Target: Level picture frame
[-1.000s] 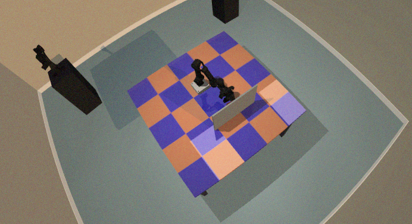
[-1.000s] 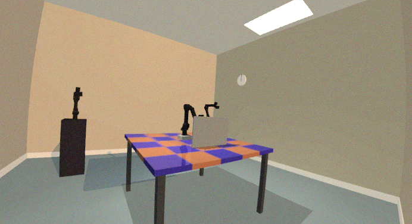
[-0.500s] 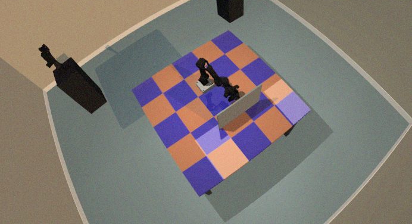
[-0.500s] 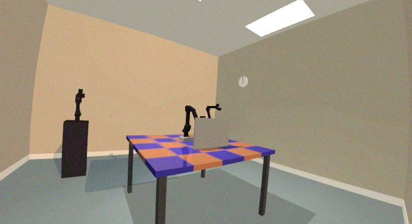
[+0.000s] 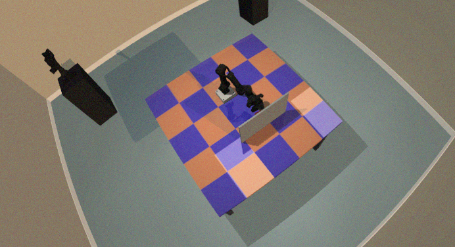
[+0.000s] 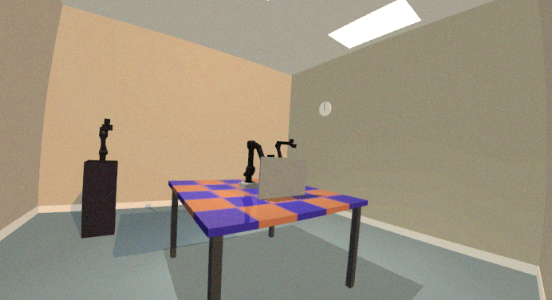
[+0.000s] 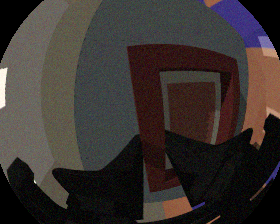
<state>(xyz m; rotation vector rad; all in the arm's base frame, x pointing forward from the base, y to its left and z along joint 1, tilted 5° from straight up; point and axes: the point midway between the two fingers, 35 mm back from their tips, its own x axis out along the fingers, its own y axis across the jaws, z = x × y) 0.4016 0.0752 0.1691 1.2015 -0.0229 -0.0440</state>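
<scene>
Now: gripper tip 1 cm to the left of the picture frame and 5 cm above it. From my gripper tip the other things lie so: grey wall panel (2 cm ahead, 2 cm to the right, 7 cm below).
</scene>
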